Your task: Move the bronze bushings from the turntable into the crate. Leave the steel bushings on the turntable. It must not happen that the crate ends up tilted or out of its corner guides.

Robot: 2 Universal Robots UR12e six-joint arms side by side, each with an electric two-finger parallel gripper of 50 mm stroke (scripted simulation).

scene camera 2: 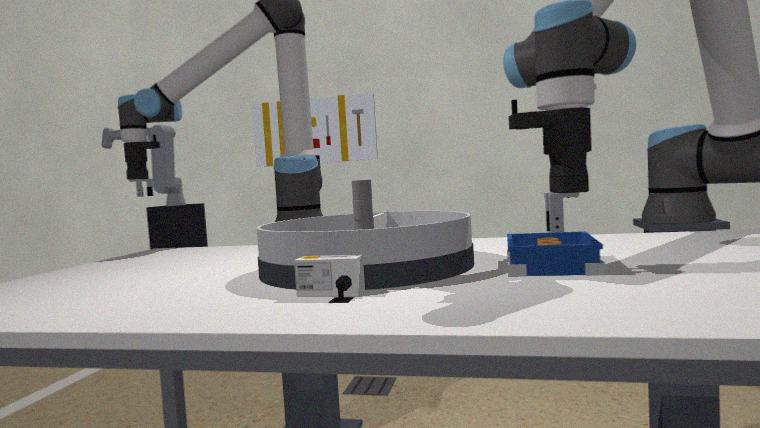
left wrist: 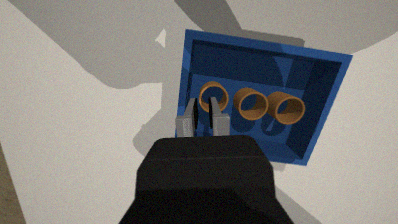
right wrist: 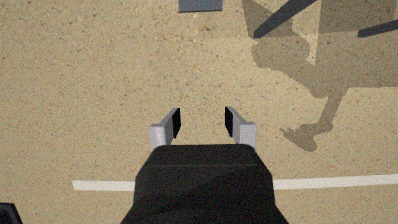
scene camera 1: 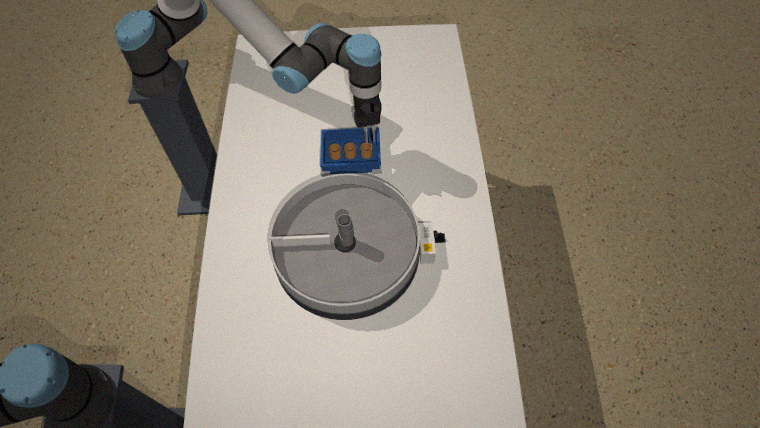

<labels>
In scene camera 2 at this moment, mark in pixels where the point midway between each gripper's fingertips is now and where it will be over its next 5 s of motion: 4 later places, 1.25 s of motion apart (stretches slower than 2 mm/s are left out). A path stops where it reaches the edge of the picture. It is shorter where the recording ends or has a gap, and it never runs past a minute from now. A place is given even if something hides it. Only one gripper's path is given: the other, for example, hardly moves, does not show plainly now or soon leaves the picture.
My left gripper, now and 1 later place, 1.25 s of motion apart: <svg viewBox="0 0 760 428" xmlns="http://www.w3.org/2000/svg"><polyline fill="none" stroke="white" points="555,231 551,155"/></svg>
</labels>
